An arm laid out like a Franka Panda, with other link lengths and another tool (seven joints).
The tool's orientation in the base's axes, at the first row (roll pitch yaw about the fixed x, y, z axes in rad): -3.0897 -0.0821 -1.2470
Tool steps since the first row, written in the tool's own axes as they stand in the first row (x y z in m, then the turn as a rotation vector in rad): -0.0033 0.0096 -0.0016 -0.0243 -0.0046 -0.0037; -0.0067 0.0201 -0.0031 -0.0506 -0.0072 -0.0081; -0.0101 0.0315 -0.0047 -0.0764 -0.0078 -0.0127; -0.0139 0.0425 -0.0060 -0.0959 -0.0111 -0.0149; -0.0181 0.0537 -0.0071 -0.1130 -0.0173 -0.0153; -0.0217 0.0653 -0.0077 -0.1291 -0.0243 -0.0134; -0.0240 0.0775 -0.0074 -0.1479 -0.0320 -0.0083; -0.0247 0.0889 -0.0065 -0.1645 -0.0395 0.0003
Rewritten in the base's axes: -0.0102 0.0001 0.0008 -0.0036 0.0247 0.0019; -0.0214 0.0001 0.0015 -0.0098 0.0506 0.0043; -0.0333 -0.0003 0.0022 -0.0178 0.0755 0.0068; -0.0450 -0.0002 0.0026 -0.0210 0.0951 0.0075; -0.0570 0.0003 0.0028 -0.0206 0.1133 0.0069; -0.0692 0.0000 0.0025 -0.0190 0.1306 0.0040; -0.0814 -0.0018 0.0014 -0.0173 0.1505 -0.0022; -0.0924 -0.0049 -0.0002 -0.0148 0.1681 -0.0117
